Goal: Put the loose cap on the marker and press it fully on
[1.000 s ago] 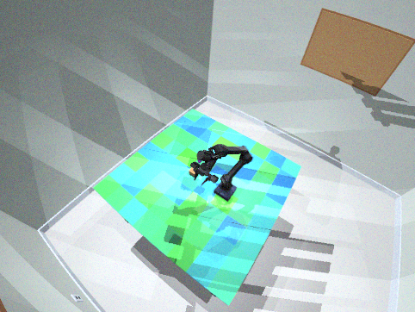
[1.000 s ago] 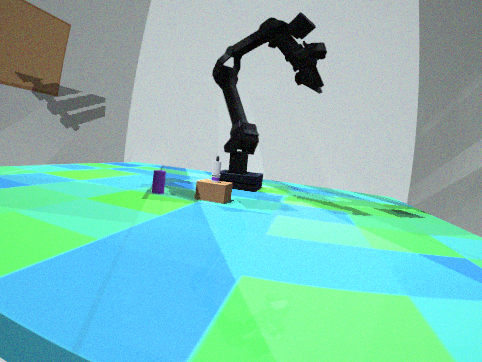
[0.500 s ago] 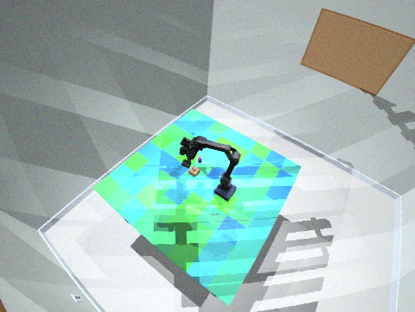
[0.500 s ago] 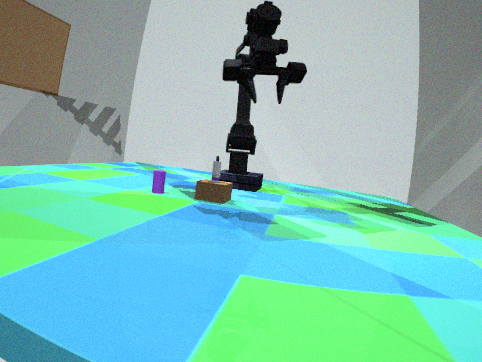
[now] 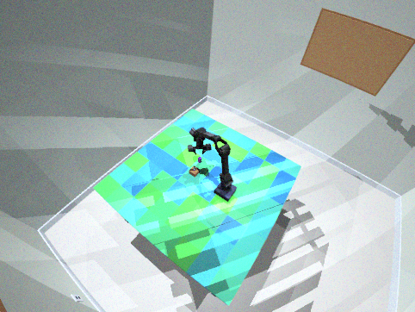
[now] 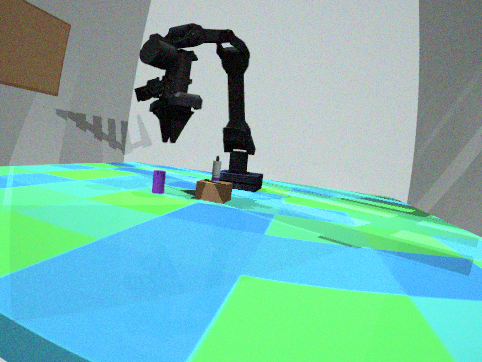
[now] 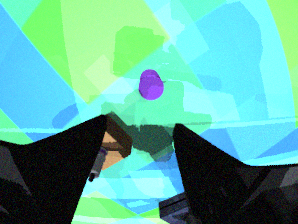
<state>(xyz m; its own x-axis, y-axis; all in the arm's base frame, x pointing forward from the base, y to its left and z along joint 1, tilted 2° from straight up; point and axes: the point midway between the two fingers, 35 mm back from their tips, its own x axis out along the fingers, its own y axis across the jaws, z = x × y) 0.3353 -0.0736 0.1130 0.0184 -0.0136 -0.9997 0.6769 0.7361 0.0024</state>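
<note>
Right now the purple cap is 10 mm to the right of my gripper tip and 90 mm below it. Also, from my gripper tip: tan holder block (40 mm behind, 110 mm to the left, 90 mm below).
</note>
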